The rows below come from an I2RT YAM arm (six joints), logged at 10 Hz.
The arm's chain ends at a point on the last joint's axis. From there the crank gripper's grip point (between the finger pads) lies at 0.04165 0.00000 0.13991 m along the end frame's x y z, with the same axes.
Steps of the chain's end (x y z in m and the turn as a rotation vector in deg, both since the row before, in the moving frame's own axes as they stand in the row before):
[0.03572 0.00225 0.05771 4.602 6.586 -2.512]
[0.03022 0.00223 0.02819 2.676 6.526 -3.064]
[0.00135 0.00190 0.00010 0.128 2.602 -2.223]
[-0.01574 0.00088 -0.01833 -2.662 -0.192 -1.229]
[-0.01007 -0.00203 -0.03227 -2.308 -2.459 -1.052]
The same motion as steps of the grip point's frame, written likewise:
[0.05118 -0.01093 0.05149 4.602 6.586 -2.512]
[0.04560 -0.00682 0.02235 2.676 6.526 -3.064]
[0.00762 -0.00015 -0.00194 0.128 2.602 -2.223]
[-0.01615 0.00649 -0.01832 -2.662 -0.192 -1.229]
[-0.01606 0.00293 -0.03071 -2.308 -2.459 -1.052]

